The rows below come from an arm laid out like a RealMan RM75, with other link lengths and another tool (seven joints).
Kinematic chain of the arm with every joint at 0, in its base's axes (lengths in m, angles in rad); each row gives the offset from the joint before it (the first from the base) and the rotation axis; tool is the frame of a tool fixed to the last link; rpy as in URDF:
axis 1: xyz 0 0 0.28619 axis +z
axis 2: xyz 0 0 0 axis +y
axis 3: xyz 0 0 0.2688 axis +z
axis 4: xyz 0 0 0 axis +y
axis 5: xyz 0 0 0.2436 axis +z
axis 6: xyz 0 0 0 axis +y
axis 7: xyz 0 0 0.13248 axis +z
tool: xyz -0.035 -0.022 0.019 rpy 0 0.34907 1.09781
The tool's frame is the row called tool.
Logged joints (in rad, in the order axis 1, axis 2, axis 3, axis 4, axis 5, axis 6, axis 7), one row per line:
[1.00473 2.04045 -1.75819 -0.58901 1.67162 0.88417 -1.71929]
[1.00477 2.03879 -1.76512 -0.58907 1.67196 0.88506 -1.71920]
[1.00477 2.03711 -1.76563 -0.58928 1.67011 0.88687 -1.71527]
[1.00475 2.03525 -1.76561 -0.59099 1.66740 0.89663 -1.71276]
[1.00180 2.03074 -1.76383 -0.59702 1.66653 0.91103 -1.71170]
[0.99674 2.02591 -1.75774 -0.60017 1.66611 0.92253 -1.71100]
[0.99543 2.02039 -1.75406 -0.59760 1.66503 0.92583 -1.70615]
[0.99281 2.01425 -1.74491 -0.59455 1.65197 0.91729 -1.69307]
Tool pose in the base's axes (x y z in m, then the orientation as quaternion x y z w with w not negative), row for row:
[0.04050 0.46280 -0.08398 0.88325 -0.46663 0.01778 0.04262]
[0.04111 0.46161 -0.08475 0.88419 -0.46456 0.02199 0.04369]
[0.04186 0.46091 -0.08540 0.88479 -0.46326 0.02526 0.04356]
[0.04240 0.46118 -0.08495 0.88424 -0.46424 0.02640 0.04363]
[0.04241 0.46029 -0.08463 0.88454 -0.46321 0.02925 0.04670]
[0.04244 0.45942 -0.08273 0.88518 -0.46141 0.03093 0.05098]
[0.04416 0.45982 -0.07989 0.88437 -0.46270 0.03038 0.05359]
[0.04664 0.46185 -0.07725 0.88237 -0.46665 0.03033 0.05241]
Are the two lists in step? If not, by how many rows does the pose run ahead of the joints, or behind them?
The pose runs 1 row behind the joints: the pose in row i belongs to the joints in row i - 1.
